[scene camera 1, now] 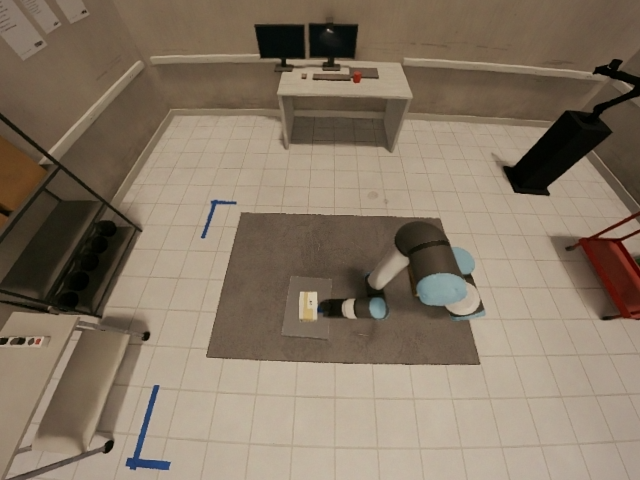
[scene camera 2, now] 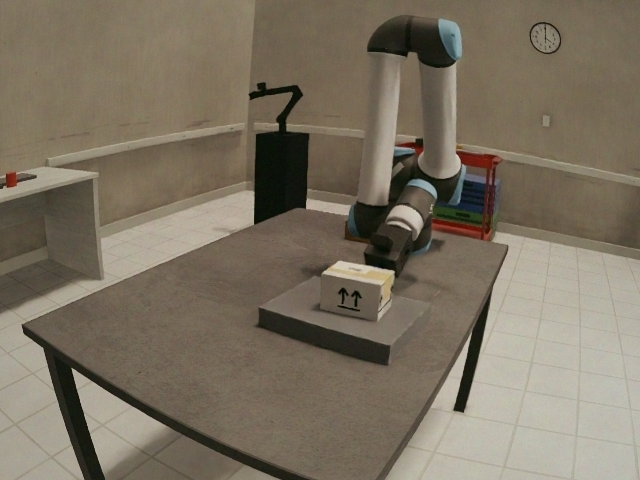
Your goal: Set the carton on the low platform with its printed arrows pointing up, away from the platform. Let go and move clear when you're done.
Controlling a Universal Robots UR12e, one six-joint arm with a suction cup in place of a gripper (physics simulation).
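Frame: origin at the arm's base, x ahead, y left, z up, level; millimetres.
Seen in the pictures: hand at its tool point: (scene camera 1: 318, 309).
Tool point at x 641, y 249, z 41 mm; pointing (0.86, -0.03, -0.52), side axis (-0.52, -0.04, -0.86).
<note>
Offsets run from my tool point to a thing's top centre. "spot": to the spot under its first point. Level surfaces: height alone.
The white carton @(dx +54, dy -8, dz +36 mm) (scene camera 1: 308, 306) (scene camera 2: 349, 297) with yellow tape stands level on the low grey platform @(dx +59, dy -25, dz -49 mm) (scene camera 1: 291, 315) (scene camera 2: 310, 335). In the scene camera 2 view the printed arrows @(spot: dx +100, dy -4, dz -6 mm) (scene camera 2: 349, 297) on its near side face point up, away from the platform. I see no gap under its near bottom edge. My suction gripper (scene camera 1: 320, 310) lies level at the carton's arm-side face, and its blue cup meets that face in the scene camera 1 view. In the scene camera 2 view the cup is hidden behind the carton. The gripper appears shut on the carton.
The platform stands on the dark grey table @(dz -97 mm) (scene camera 1: 258, 258) (scene camera 2: 180, 361). The arm's base is at the table's far end. Off the table are a desk (scene camera 1: 343, 87) with two monitors, a black pedestal (scene camera 1: 557, 149) (scene camera 2: 280, 175) and a red cart (scene camera 2: 487, 198).
</note>
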